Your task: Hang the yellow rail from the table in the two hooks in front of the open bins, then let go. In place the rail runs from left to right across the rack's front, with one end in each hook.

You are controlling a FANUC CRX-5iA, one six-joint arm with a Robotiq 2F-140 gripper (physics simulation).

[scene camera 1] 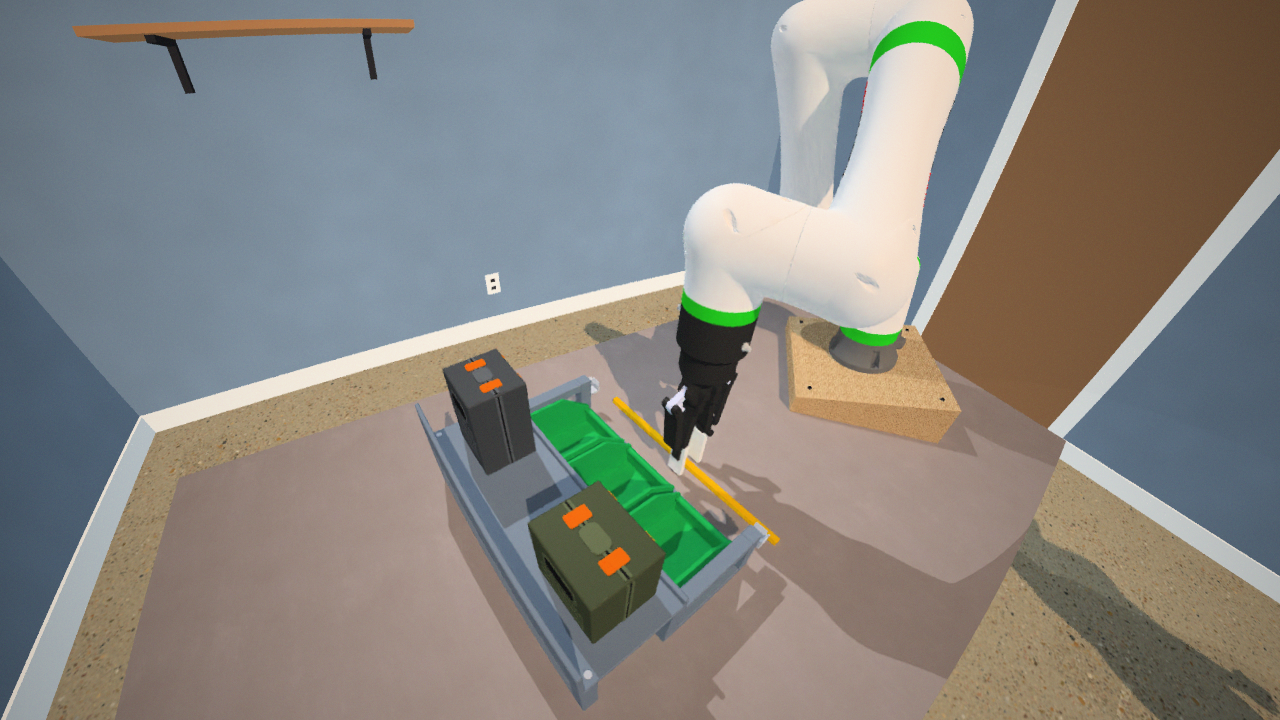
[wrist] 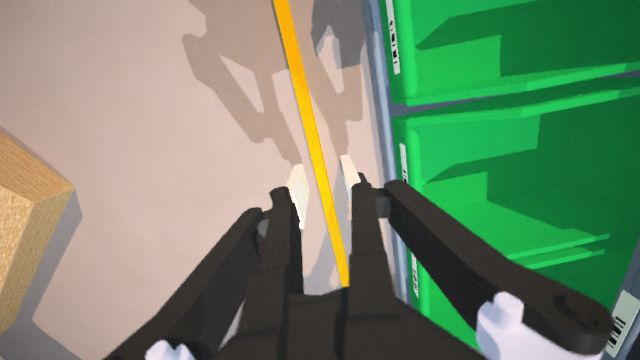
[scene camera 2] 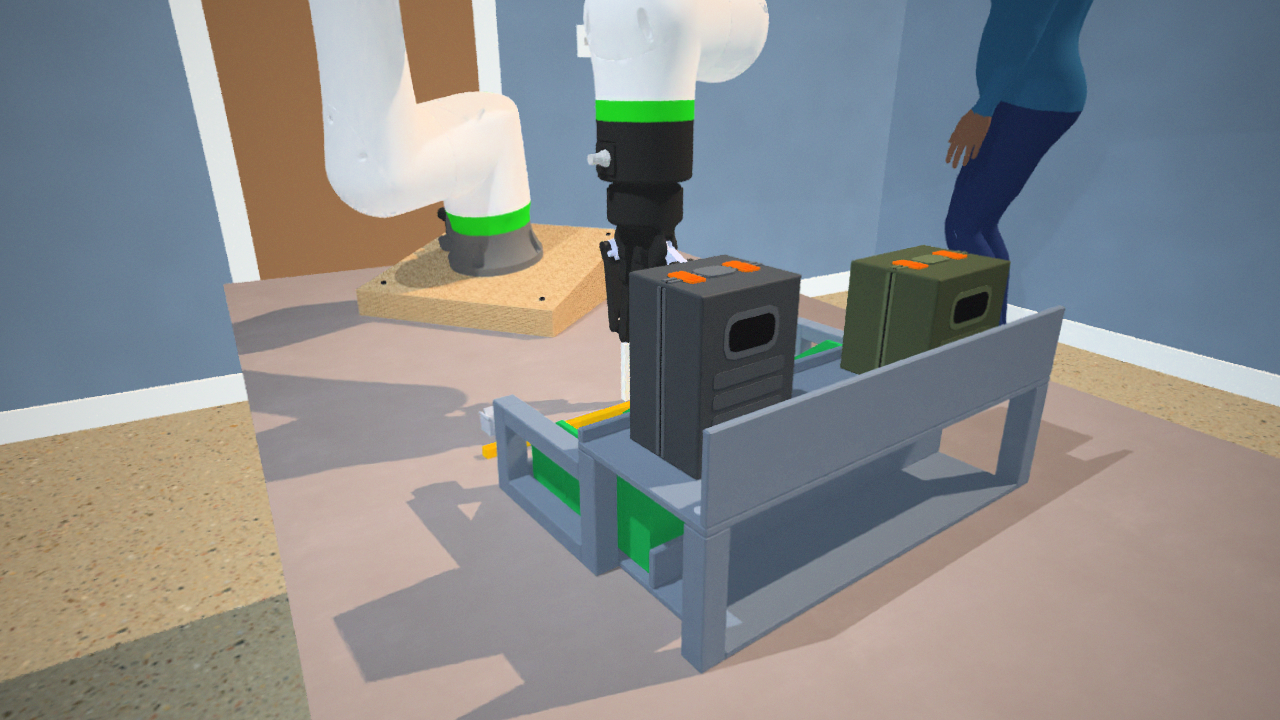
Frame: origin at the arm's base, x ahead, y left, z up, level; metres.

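Seen in the pictures: gripper, fingertip midpoint: (scene camera 1: pixel 684 463) (wrist: pixel 324 173); arm's base, origin of the base link: (scene camera 1: pixel 862 353) (scene camera 2: pixel 496 258).
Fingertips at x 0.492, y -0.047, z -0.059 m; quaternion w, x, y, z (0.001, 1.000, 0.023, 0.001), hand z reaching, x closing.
Note:
Pixels of each thing's middle, then the offset from my fingertips to it. "pt": a spot on its surface instead.
- yellow rail, body centre: (wrist: pixel 321 173) (scene camera 2: pixel 643 403) (scene camera 1: pixel 685 462) dx -0.003, dy +0.000, dz -0.001 m
- pale hook, surface spot: (scene camera 2: pixel 486 420) (scene camera 1: pixel 586 380) pt dx +0.060, dy -0.204, dz +0.058 m
- dark grey case, body centre: (scene camera 2: pixel 711 359) (scene camera 1: pixel 490 411) dx +0.253, dy -0.118, dz +0.157 m
- olive case, body centre: (scene camera 2: pixel 921 315) (scene camera 1: pixel 595 561) dx +0.245, dy +0.112, dz +0.144 m
The yellow rail (scene camera 1: pixel 725 494) (scene camera 2: pixel 599 415) (wrist: pixel 307 120) lies on the table along the rack's front, beside the bins. My gripper (scene camera 1: pixel 687 456) (scene camera 2: pixel 624 374) (wrist: pixel 324 173) points down at the rail, its fingers partly open with nothing held. In the wrist view the rail passes between the two pale fingertips, one on each side, with a gap to both. The tips are low; their exact height is unclear. One pale hook (scene camera 1: pixel 593 385) (scene camera 2: pixel 486 420) is at one front corner of the rack, the other hook (scene camera 1: pixel 761 533) at the opposite corner. Neither holds the rail.
The grey rack (scene camera 1: pixel 583 694) (scene camera 2: pixel 895 420) (wrist: pixel 380 95) holds green open bins (scene camera 1: pixel 622 474) (wrist: pixel 450 125) beside my fingers. A dark grey case (scene camera 1: pixel 492 420) (scene camera 2: pixel 680 376) and an olive case (scene camera 1: pixel 595 573) (scene camera 2: pixel 895 313) stand on its upper shelf. A person (scene camera 2: pixel 1029 116) stands beyond the table.

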